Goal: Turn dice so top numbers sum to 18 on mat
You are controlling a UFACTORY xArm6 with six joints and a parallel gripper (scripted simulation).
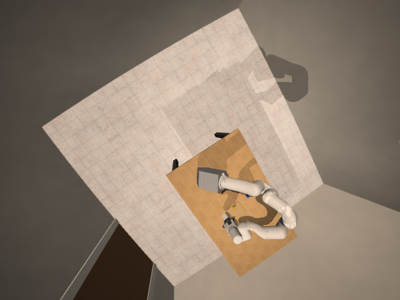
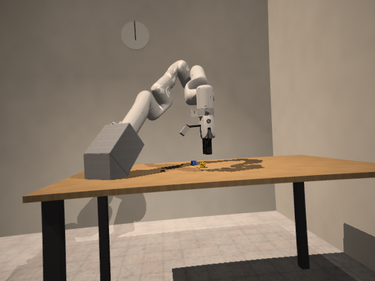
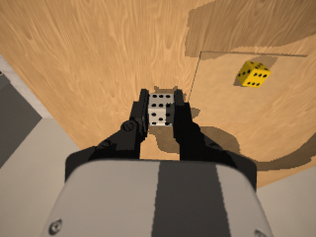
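Now: hand 29 cm to the right of the blue die, 9 cm above it and 5 cm past it. The rest, counted from my hand: white die: 1 cm below; then yellow die: 12 cm to the left, 8 cm below, 1 cm behind; then tan mat: 13 cm to the left, 10 cm below, 3 cm ahead.
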